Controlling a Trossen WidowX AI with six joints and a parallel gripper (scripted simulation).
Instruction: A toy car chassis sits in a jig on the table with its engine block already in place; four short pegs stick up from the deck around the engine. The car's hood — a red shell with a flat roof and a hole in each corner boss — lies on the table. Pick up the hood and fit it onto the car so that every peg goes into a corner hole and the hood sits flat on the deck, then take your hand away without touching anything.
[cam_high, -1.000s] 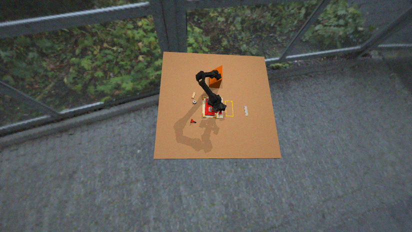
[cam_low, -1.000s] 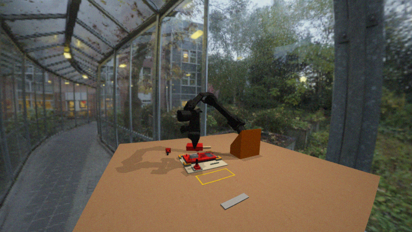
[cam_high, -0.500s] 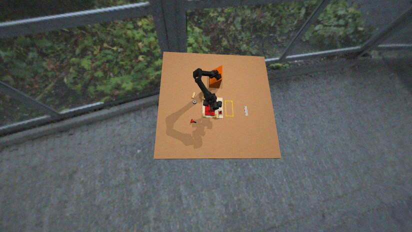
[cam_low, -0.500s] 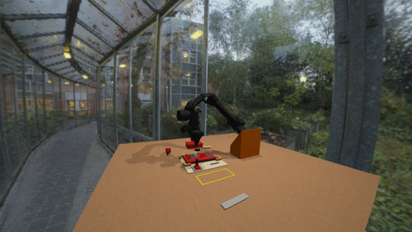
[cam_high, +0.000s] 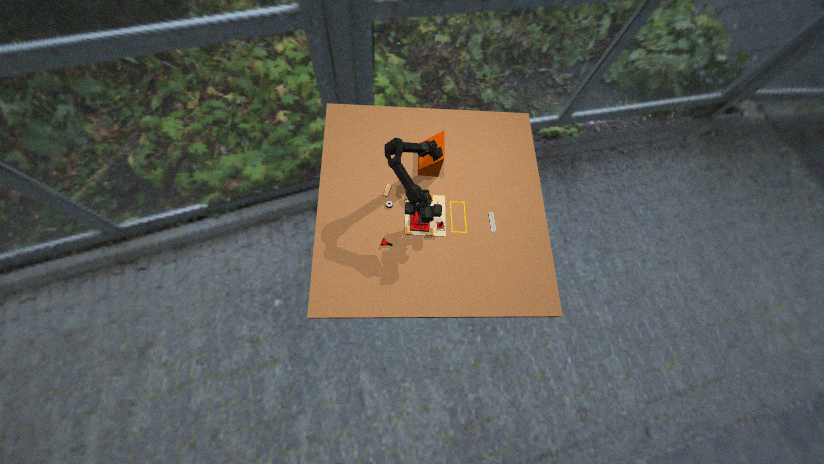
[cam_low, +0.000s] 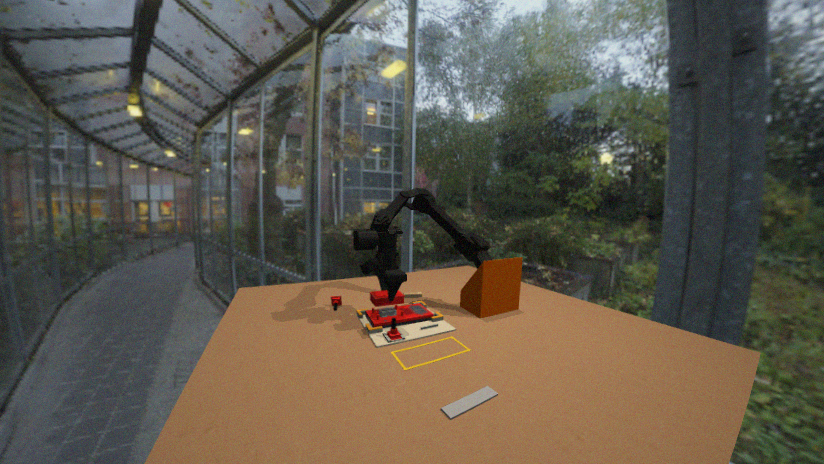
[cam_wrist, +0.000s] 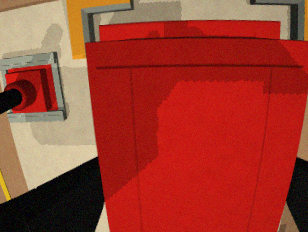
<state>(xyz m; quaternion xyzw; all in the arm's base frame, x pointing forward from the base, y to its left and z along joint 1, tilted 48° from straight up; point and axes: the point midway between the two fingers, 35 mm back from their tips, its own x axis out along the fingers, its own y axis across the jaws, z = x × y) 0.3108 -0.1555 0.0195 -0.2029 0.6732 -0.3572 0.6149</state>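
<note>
Now: gripper tip 6 cm above the grey engine block. From my gripper tip the other things lie so: red hood right at my gripper tip; wooden piece 20 cm behind, 16 cm to the right, 8 cm below; jig 3 cm behind, 2 cm to the left, 7 cm below.
</note>
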